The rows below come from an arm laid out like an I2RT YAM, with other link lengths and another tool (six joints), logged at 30 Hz.
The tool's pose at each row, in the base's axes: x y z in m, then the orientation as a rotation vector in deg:
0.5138 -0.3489 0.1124 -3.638 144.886 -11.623
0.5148 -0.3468 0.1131 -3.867 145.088 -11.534
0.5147 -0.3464 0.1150 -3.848 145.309 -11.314
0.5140 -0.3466 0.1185 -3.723 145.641 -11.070
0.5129 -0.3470 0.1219 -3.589 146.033 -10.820
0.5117 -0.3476 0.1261 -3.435 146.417 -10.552
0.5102 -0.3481 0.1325 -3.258 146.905 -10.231
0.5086 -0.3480 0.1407 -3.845 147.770 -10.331
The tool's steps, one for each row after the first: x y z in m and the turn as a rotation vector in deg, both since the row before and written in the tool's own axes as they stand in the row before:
-0.0014 0.0020 -0.0003 -0.130 0.185 -0.153
-0.0010 0.0001 -0.0017 -0.170 0.203 0.054
-0.0014 -0.0007 -0.0032 -0.172 0.316 0.131
-0.0009 -0.0009 -0.0034 -0.178 0.376 0.136
-0.0012 -0.0012 -0.0041 -0.185 0.367 0.154
-0.0022 -0.0014 -0.0061 -0.225 0.469 0.177
-0.0031 -0.0010 -0.0077 -0.110 0.850 -0.474

